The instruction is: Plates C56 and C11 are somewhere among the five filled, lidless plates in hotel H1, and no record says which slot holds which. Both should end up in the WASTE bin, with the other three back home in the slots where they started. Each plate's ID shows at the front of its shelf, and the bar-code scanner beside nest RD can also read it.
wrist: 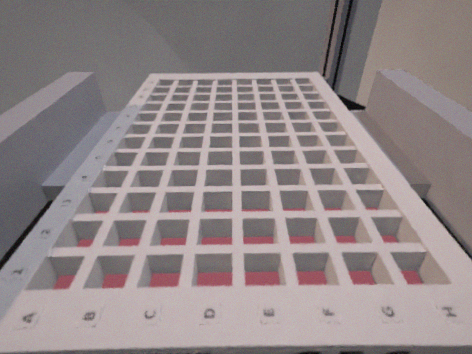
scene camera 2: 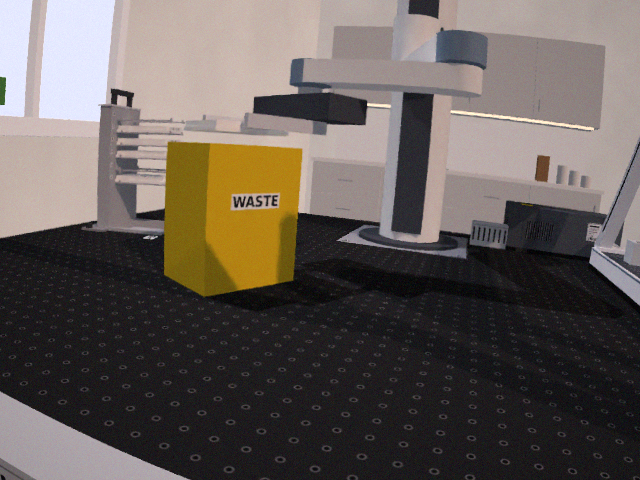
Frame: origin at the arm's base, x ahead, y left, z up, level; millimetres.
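Where they show: gripper, fingertip midpoint: (wrist: pixel 235 98) (scene camera 2: pixel 223 120); arm's base at its link origin: (scene camera 2: pixel 408 244).
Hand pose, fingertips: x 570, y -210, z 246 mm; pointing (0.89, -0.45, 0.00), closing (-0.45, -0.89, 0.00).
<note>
Each offset is from my fingertips to the top centre of the thing. "*": to the spot under its first point.
My gripper (scene camera 2: pixel 232 125) (wrist: pixel 235 98) is shut on a white, lidless plate @(dz -2, dx -21, dy +11 mm) (wrist: pixel 235 320) with red liquid in its wells. It holds the plate level, above the height of the yellow WASTE bin's @(dz -33, dx -21, dy +10 mm) (scene camera 2: pixel 253 237) top in the scene view. The plate's front ID is almost wholly cut off at the bottom of the wrist view and cannot be read. Hotel H1 (scene camera 2: pixel 107 170) stands at the left, with several pale plates on its shelves; their IDs are too small to read. The bin hides part of the hotel, and its inside does not show.
The arm's column (scene camera 2: pixel 412 170) stands behind and to the right of the bin. A dark box-like unit @(* dz -163, dx -605, dy +589 mm) (scene camera 2: pixel 558 229) and a small grey slotted rack @(* dz -201, dx -614, dy +410 mm) (scene camera 2: pixel 488 234) stand at the back right. A white-framed device (scene camera 2: pixel 615 271) stands at the right edge.
</note>
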